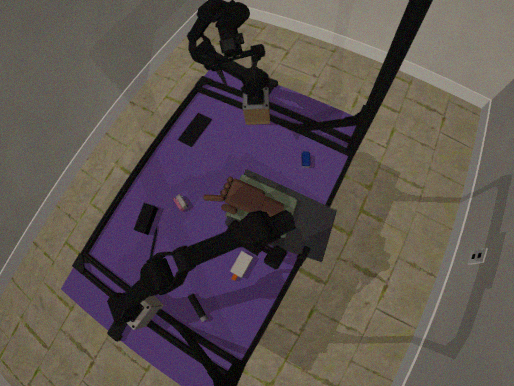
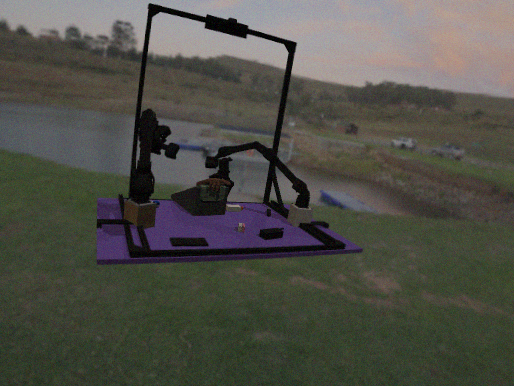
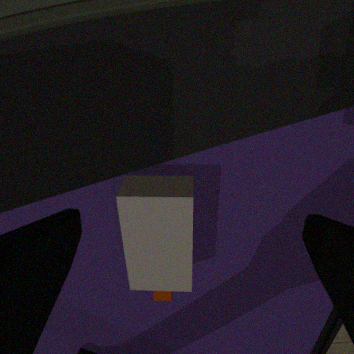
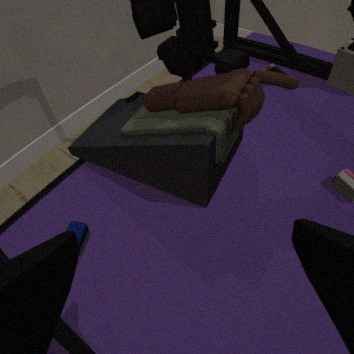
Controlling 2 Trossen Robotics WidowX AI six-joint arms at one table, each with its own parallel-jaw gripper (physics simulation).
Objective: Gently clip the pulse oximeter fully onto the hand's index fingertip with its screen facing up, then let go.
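Places are measured from the left arm's base along level axes (x ahead, y left, z up), in metres.
Pixels of known places: left gripper, fingertip midpoint: (image 3: pixel 194 223); right gripper, fingertip midpoint: (image 1: pixel 240 84) (image 2: pixel 167 156) (image 4: pixel 186 236); left arm's base at its link origin: (image 1: pixel 132 308) (image 2: pixel 301 206); right arm's base at its link origin: (image 1: pixel 255 97) (image 2: pixel 140 201).
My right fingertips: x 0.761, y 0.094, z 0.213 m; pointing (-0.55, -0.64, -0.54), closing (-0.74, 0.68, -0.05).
For each thing: its top centre in the pictures, then the offset to it from my right fingertips.
- small blue device at its top centre: (image 4: pixel 71 234) (image 1: pixel 306 157) 0.286 m down, 0.030 m ahead, 0.242 m right
- small pink-and-white block at its top centre: (image 1: pixel 179 201) (image 2: pixel 242 224) 0.286 m down, 0.381 m back, 0.045 m left
- white box at its top centre: (image 3: pixel 158 260) (image 1: pixel 239 266) (image 2: pixel 235 205) 0.290 m down, 0.432 m back, 0.282 m right
- dark cylinder at its top centre: (image 4: pixel 281 71) (image 1: pixel 196 307) 0.291 m down, 0.634 m back, 0.249 m right
A brown hand (image 1: pixel 250 196) (image 2: pixel 214 183) (image 4: pixel 215 92) lies on a green pad over a dark wedge; its extended index finger (image 1: pixel 213 198) (image 4: pixel 277 79) is bare. A small blue device (image 1: pixel 306 158) (image 4: pixel 77 231) lies near the mat's far right edge, and a small pink-and-white block (image 1: pixel 180 202) (image 2: pixel 241 227) (image 4: pixel 345 185) lies beyond the fingertip; I cannot tell for certain which is the oximeter. My left gripper (image 3: pixel 194 223) is open and empty above a white box. My right gripper (image 4: pixel 186 236) is open and empty, raised on its arm, away from the hand.
The white box (image 1: pixel 242 264) (image 2: pixel 233 207) (image 3: pixel 157 242) has an orange tab and lies beside the dark wedge (image 1: pixel 320 227) (image 2: pixel 187 201) (image 4: pixel 150 162). A dark cylinder (image 1: pixel 197 306) lies near the left arm's base. Two black blocks (image 1: pixel 195 129) (image 1: pixel 146 218) lie near the mat's left edge.
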